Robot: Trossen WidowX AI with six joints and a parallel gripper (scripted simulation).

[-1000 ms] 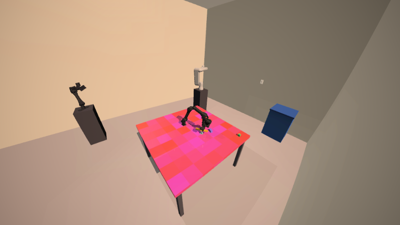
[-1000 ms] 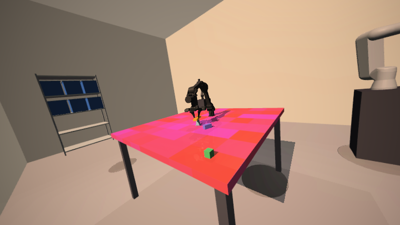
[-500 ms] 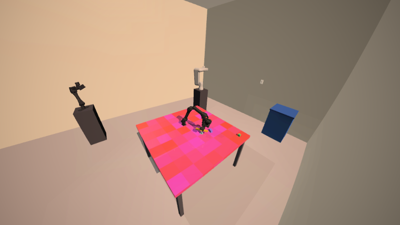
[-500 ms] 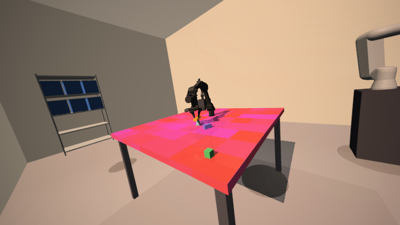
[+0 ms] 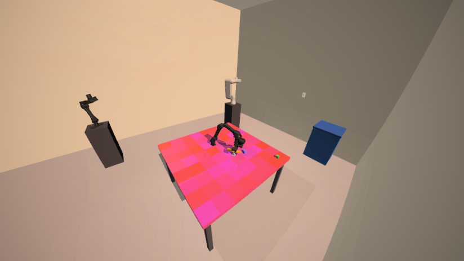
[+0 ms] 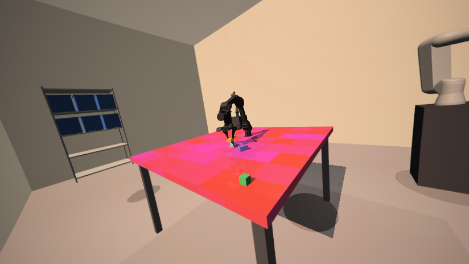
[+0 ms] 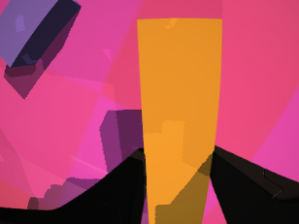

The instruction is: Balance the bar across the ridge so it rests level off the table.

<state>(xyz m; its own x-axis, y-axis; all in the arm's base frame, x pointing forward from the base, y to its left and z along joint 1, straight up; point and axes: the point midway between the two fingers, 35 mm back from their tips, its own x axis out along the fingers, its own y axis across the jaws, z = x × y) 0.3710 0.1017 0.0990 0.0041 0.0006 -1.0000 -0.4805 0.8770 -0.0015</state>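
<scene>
The orange bar lies 20 mm behind my gripper tip and 10 mm to the right of it. From my gripper tip the other things lie so: green cube 400 mm to the left, 370 mm ahead, 50 mm below; then purple block 130 mm to the left, 50 mm below, 30 mm ahead.
</scene>
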